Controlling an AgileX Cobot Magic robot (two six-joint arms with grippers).
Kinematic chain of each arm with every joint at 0, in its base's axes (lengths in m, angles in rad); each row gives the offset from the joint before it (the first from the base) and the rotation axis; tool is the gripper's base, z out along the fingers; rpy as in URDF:
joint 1: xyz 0 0 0.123 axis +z
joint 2: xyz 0 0 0 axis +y
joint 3: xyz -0.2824 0 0.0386 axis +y
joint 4: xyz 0.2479 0 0.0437 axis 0.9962 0 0.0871
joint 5: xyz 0 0 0 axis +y
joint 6: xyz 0.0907 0 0.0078 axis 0.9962 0 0.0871
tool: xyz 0 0 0 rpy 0 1.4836 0
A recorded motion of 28 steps. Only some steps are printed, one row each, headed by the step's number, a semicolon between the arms.
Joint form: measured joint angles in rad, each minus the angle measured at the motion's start. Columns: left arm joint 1, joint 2, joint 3, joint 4, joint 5, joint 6; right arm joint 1, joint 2, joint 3, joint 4, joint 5, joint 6.
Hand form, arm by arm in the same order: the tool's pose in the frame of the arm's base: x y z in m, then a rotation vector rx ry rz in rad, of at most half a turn. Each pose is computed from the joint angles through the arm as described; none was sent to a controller.
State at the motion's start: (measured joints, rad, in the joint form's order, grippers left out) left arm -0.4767 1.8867 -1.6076 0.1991 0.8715 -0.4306; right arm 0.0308 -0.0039 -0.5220 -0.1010 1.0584 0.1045
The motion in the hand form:
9: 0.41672 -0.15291 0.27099 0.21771 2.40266 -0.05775; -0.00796 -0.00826 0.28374 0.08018 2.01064 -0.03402
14: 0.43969 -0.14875 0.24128 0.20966 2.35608 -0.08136; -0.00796 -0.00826 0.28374 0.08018 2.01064 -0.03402
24: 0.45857 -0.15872 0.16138 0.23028 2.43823 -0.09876; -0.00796 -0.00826 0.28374 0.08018 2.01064 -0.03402
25: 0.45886 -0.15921 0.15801 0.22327 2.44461 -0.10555; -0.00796 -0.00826 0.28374 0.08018 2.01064 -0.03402
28: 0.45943 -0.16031 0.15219 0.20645 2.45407 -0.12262; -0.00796 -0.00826 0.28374 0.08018 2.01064 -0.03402
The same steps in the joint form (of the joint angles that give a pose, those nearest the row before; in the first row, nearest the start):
9: 0.0938 0.0432 -0.0086 0.0569 -0.2280 0.0792; 0.0000 0.0000 0.0000 -0.0001 0.0000 0.0000
14: 0.1261 0.1263 -0.0086 0.0600 -0.3658 0.0801; 0.0000 0.0000 0.0000 -0.0001 0.0000 0.0000
24: 0.1261 0.3064 -0.0086 0.0398 -0.4700 0.0811; 0.0000 0.0000 0.0000 -0.0001 0.0000 0.0000
25: 0.1261 0.3136 -0.0087 0.0310 -0.4730 0.0811; 0.0000 0.0000 0.0000 -0.0001 0.0000 0.0000
28: 0.1261 0.3262 -0.0086 0.0111 -0.4813 0.0811; 0.0000 0.0000 0.0000 -0.0001 0.0000 0.0000

